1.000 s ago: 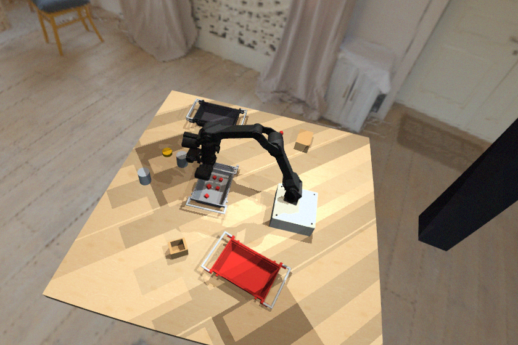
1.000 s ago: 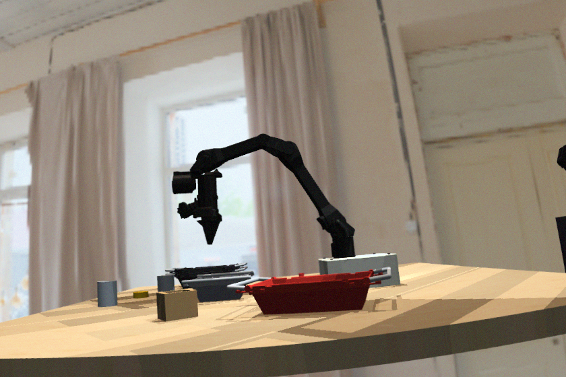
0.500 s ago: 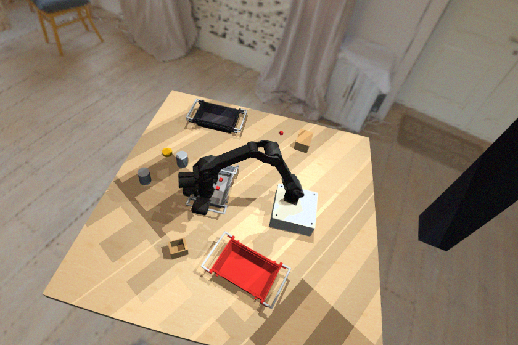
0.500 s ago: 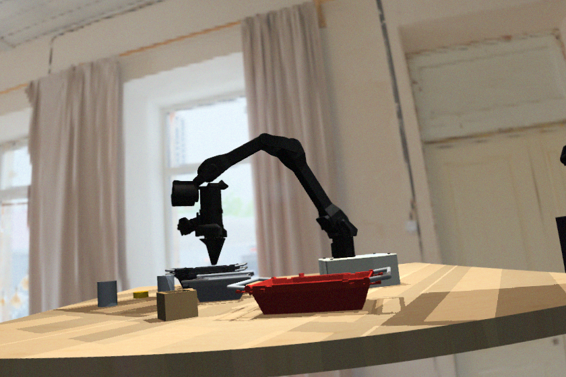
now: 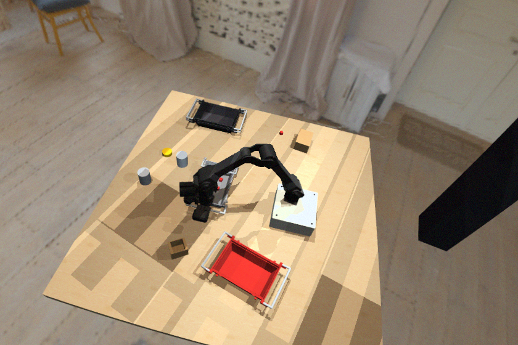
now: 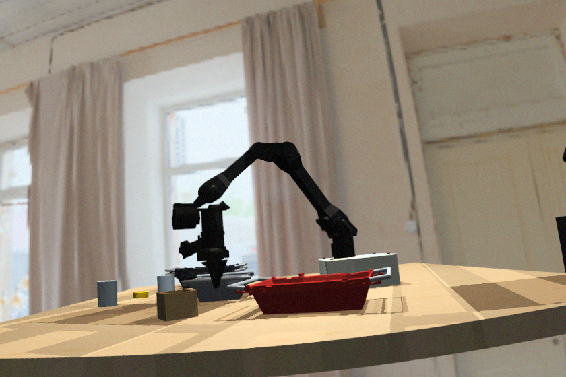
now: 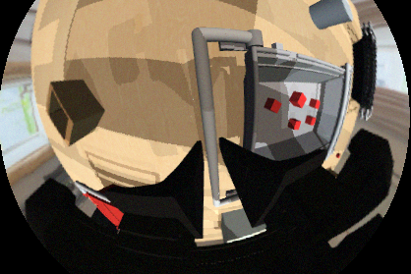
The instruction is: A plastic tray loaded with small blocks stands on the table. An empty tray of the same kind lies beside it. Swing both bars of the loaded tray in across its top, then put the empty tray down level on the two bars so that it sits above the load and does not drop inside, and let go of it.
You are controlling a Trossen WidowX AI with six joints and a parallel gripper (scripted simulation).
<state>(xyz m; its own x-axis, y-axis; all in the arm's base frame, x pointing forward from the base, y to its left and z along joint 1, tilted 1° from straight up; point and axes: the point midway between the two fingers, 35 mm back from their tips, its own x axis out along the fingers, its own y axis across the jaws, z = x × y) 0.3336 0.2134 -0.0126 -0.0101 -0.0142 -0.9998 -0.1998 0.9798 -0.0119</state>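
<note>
My gripper tip is now 27 cm past the red tray and 17 cm to the right of it. Also, from my gripper tip: red cube (68 cm to the right, 14 cm behind, 3 cm below); then small box (20 cm to the left, 3 cm below, 2 cm ahead); then yellow disc (35 cm ahead, 24 cm to the right, 3 cm below).
</note>
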